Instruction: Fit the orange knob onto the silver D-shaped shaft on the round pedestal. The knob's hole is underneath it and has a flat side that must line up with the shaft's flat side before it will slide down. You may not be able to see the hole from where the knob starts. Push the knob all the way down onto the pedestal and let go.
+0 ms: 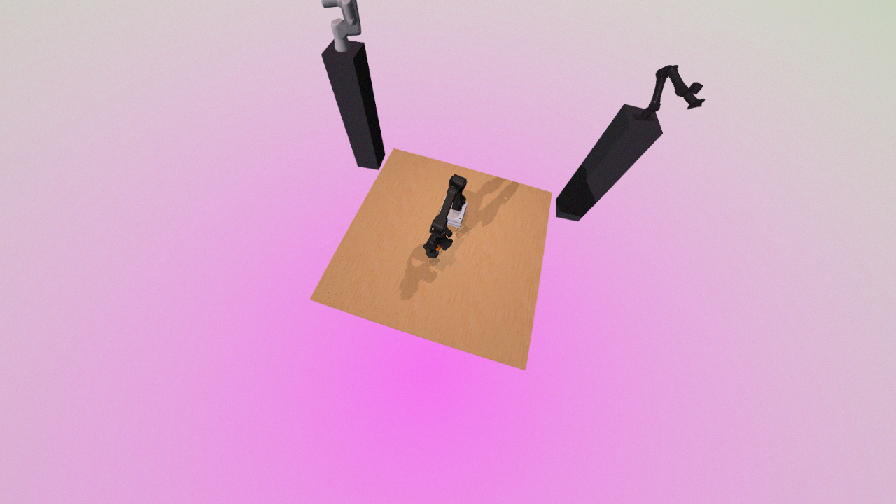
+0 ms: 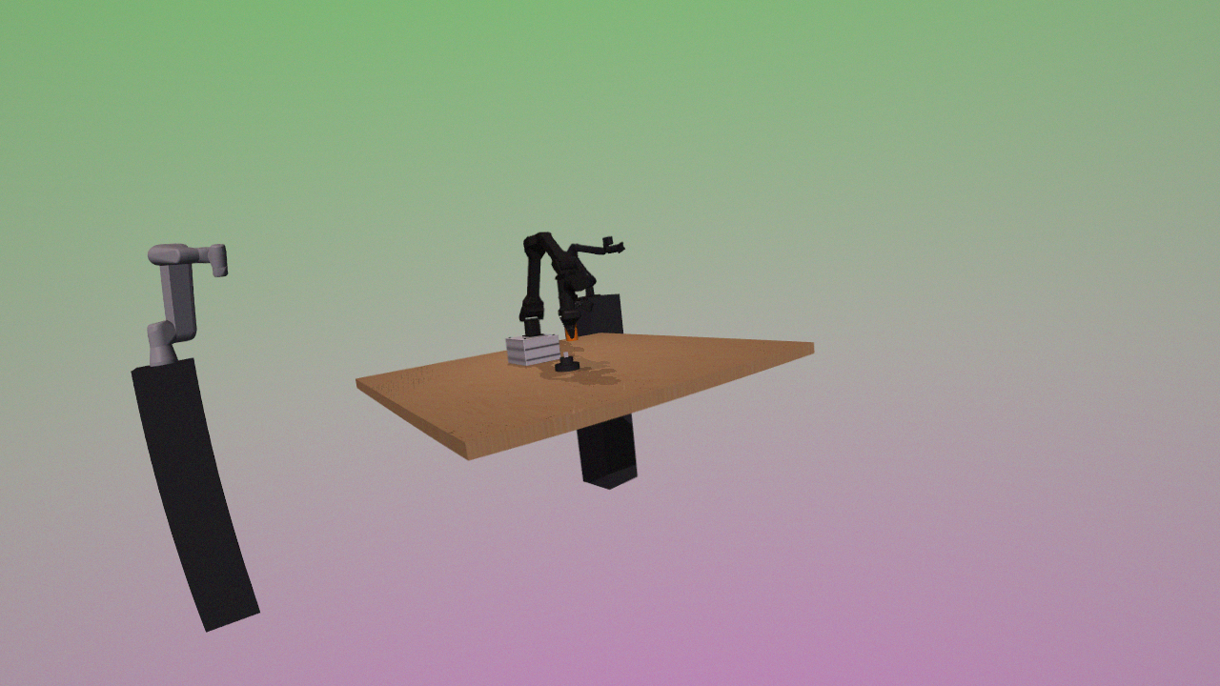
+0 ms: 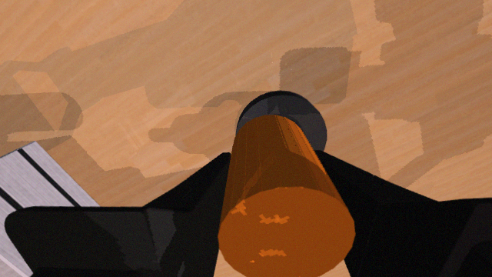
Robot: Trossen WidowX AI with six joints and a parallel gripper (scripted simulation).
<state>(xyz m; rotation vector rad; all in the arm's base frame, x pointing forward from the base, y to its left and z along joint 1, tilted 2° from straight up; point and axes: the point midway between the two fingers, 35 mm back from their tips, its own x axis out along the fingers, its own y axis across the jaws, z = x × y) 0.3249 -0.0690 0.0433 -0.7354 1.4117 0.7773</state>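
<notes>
Right now the pedestal is 3 cm to the right of my gripper tip and 7 cm below it. From my gripper tip the other things lie so: orange knob 3 cm above.
</notes>
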